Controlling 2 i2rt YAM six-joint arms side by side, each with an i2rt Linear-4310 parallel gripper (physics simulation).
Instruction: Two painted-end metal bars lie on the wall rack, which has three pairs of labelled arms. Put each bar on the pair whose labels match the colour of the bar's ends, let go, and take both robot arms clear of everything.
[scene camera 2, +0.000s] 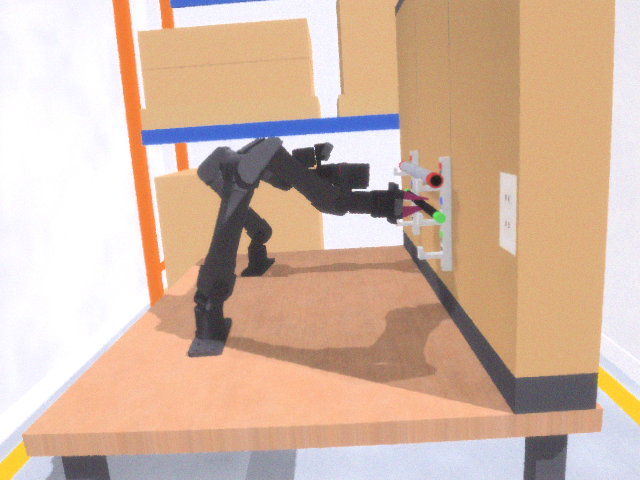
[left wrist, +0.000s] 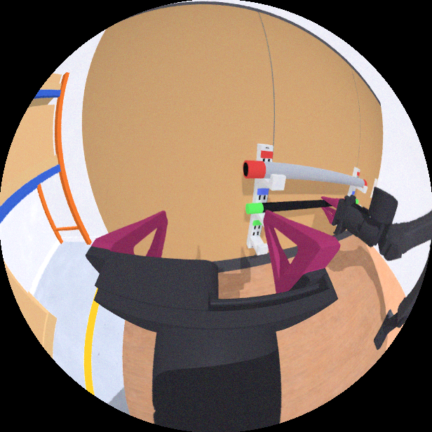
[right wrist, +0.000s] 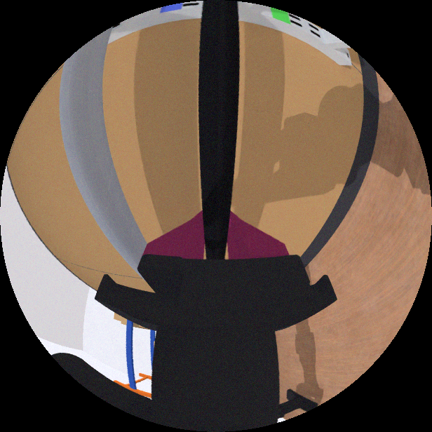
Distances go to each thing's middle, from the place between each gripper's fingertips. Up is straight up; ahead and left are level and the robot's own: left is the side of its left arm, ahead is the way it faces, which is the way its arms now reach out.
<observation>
The white outlet plate (scene camera 2: 508, 181) is 3 cm ahead of my right hand, 57 cm to the right of it and 6 cm above it.
I see my left gripper 89 cm to the left of the white outlet plate and 18 cm short of it.
</observation>
